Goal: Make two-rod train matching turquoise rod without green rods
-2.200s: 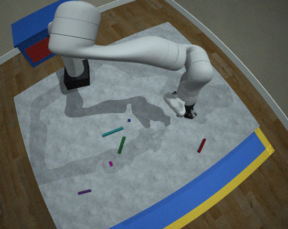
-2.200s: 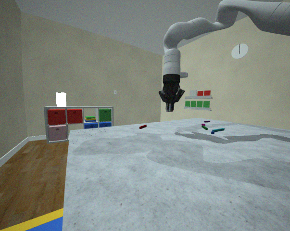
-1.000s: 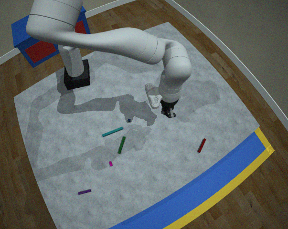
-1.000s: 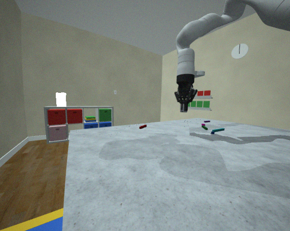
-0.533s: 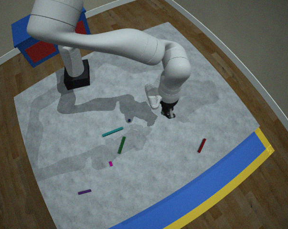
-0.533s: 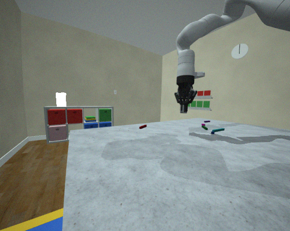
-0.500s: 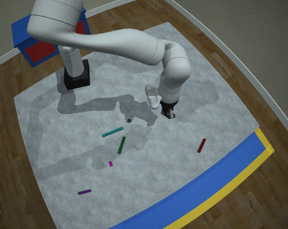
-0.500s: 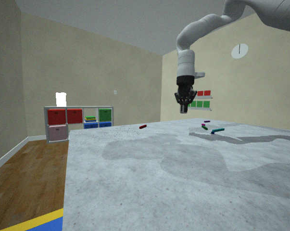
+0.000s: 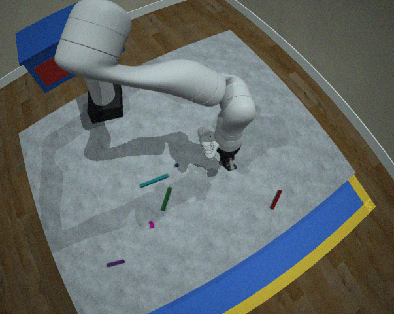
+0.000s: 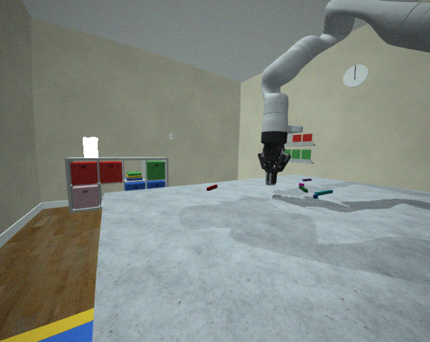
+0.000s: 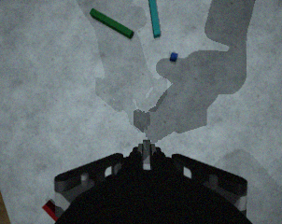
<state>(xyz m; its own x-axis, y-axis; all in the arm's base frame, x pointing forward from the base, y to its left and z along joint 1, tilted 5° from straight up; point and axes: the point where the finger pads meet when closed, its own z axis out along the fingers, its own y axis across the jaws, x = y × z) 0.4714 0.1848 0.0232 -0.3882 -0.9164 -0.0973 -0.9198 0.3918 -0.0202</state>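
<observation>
My gripper is now 200 mm short of the red rod, 70 mm to the right of it and 60 mm above it. Round my hand: small blue rod 120 mm to the right, 100 mm behind, 60 mm below; grey rod 10 mm below; green rod 210 mm to the right, 60 mm below, 20 mm behind.
</observation>
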